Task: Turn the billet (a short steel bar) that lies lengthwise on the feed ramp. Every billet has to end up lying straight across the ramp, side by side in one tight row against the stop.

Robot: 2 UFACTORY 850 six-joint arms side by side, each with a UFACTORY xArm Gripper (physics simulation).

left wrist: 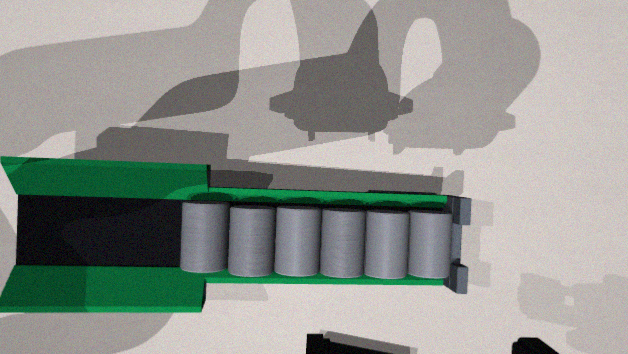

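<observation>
The feed ramp (pixel 110 287) has green side walls and a black floor, and runs left to right across the left wrist view. Several grey steel billets lie straight across it, side by side in one row. The rightmost billet (pixel 430 244) is against the blue-grey stop (pixel 460 280). The leftmost billet (pixel 204 237) lies parallel to its neighbour (pixel 251 241), seemingly touching it, and sits slightly nearer the upper wall. No lengthwise billet shows. My left gripper (pixel 421 346) is open, its black fingertips apart at the bottom edge, below the ramp in the picture. My right gripper is not in view.
The ramp's higher, flared green walls (pixel 107 177) stand at its left part, ending beside the leftmost billet. A dark piece with a grey edge shows beside the left fingertip, partly cut off. Large arm and gripper shadows fall on the pale surface above the ramp.
</observation>
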